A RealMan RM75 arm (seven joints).
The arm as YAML. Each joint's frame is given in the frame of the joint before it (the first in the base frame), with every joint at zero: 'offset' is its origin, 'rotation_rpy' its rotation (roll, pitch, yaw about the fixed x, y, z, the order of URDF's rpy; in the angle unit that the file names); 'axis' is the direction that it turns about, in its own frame. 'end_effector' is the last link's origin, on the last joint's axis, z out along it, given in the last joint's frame.
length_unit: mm
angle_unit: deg
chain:
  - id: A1
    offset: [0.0, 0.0, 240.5]
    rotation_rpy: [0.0, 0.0, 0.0]
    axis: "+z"
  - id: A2
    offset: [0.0, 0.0, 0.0]
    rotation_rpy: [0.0, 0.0, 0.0]
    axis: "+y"
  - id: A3
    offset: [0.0, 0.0, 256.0]
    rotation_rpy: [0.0, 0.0, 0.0]
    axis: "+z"
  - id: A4
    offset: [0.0, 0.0, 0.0]
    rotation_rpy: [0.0, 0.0, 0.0]
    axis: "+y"
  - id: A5
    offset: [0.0, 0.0, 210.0]
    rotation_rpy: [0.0, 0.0, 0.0]
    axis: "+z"
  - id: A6
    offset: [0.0, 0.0, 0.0]
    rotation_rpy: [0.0, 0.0, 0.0]
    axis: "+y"
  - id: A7
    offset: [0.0, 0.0, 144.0]
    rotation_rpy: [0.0, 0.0, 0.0]
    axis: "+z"
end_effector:
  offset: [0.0, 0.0, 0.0]
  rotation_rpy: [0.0, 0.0, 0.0]
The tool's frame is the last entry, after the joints.
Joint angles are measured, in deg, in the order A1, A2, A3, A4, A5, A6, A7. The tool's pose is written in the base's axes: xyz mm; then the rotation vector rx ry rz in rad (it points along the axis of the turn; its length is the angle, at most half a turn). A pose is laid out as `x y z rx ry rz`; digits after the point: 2 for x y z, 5 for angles.
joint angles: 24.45, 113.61, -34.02, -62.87, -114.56, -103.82, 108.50
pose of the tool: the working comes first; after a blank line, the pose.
Where each joint sits with the arm in this pose, in the base's axes (m; each line is computed from the numbers above, not from the rounded line before):
A1: 0.0000 0.0000 0.2405
A2: 0.0000 0.0000 0.2405
A3: 0.2135 0.0971 0.1380
A4: 0.2135 0.0971 0.1380
A5: 0.3066 0.2543 0.2416
A6: 0.3066 0.2543 0.2416
A7: 0.2631 0.3152 0.1185
the tool: 0.2631 0.3152 0.1185

263.07 315.17 118.54 -2.60622 0.89688 0.62957
